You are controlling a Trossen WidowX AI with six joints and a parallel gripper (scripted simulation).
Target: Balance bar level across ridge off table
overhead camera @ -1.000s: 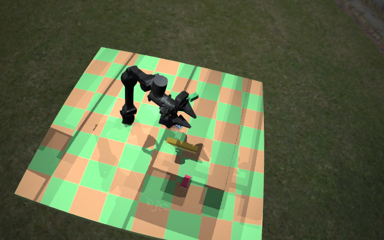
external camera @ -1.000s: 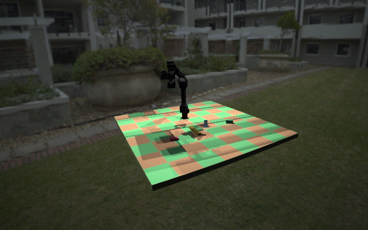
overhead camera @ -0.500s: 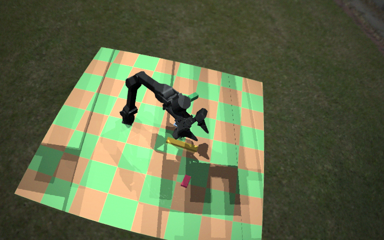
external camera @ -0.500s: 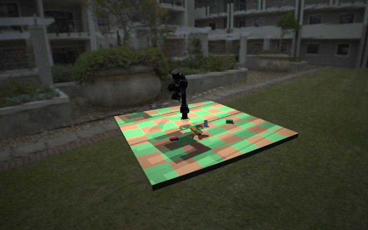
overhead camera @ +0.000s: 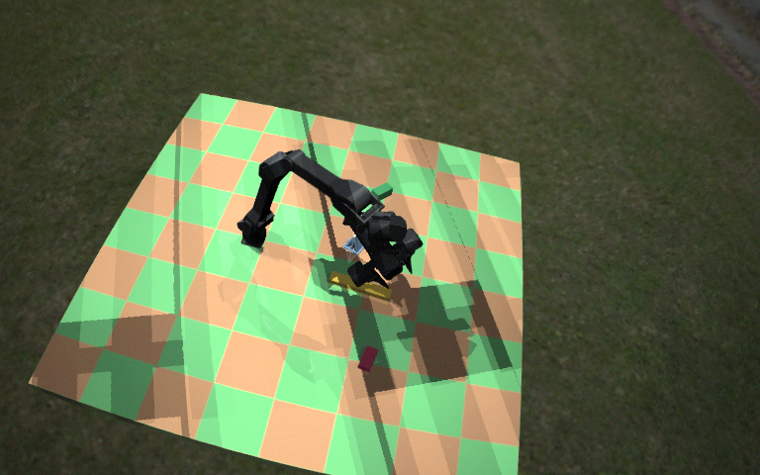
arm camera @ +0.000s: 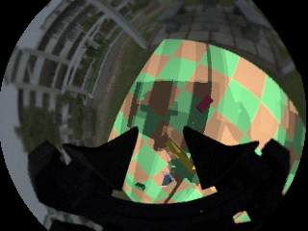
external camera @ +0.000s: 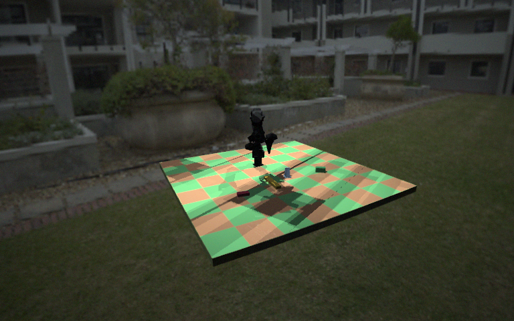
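Right now the yellow bar is 90 mm behind my gripper tip, 110 mm to the left of it and 210 mm below it. Round my gripper tip: magenta block 30 mm behind, 120 mm to the right, 210 mm below; dark green block 90 mm behind, 490 mm to the left, 200 mm below.
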